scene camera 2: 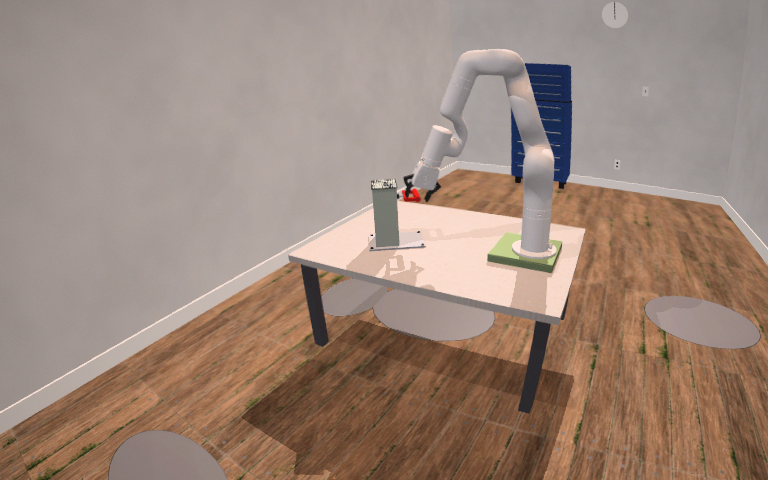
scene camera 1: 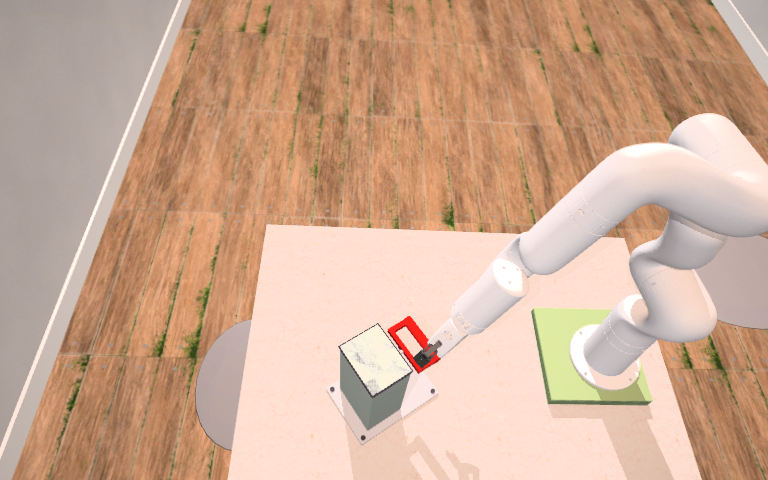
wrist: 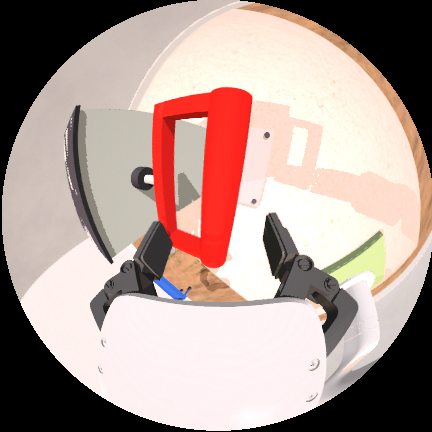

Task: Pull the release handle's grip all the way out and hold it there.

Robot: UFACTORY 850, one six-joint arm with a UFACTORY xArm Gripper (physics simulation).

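The release handle is a red rectangular loop with a thick round grip (scene camera 1: pixel 417 333) (scene camera 2: pixel 412 199) (wrist: pixel 226 170). A short white rod through a black collar (wrist: pixel 142 178) joins it to the side of a grey-green column (scene camera 1: pixel 374 362) (scene camera 2: pixel 386 217) (wrist: pixel 112 150), near its top. A small gap shows between loop and column. My gripper (scene camera 1: pixel 428 352) (scene camera 2: pixel 418 195) (wrist: pixel 213 229) is open and holds nothing. It is at one end of the loop. In the wrist view the grip's lower end appears between the spread fingers, and the left fingertip is close to the loop's lower corner; contact is unclear.
The column stands on a pale bolted plate (scene camera 1: pixel 421 393) (scene camera 2: pixel 410 240) (wrist: pixel 260 165) on the table (scene camera 1: pixel 317 271) (scene camera 2: pixel 339 243). The arm's base is on a green block (scene camera 1: pixel 557 384) (scene camera 2: pixel 501 257) (wrist: pixel 367 257). A blue cabinet (scene camera 2: pixel 557 135) stands behind on the floor.
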